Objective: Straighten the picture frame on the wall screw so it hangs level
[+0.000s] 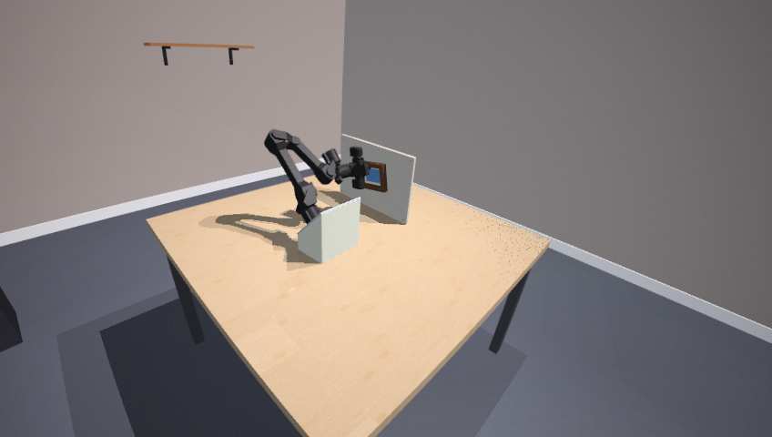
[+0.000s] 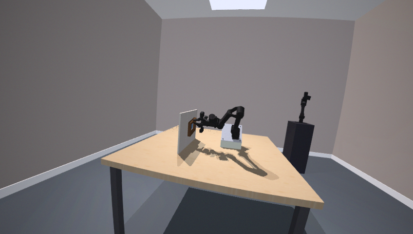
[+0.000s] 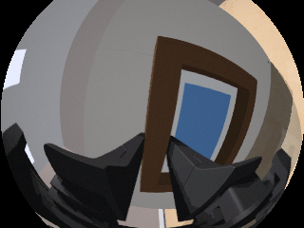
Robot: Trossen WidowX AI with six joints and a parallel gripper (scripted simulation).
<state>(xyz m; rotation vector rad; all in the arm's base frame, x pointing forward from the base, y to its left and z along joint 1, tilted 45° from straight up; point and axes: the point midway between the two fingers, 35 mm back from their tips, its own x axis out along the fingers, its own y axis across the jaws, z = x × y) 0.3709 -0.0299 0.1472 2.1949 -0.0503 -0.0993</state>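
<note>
My gripper tip is now 1 cm short of the small picture frame, 1 cm to the left of it and 5 cm above it. From my gripper tip the other things lie so: grey wall panel (2 cm ahead, 7 cm below).
</note>
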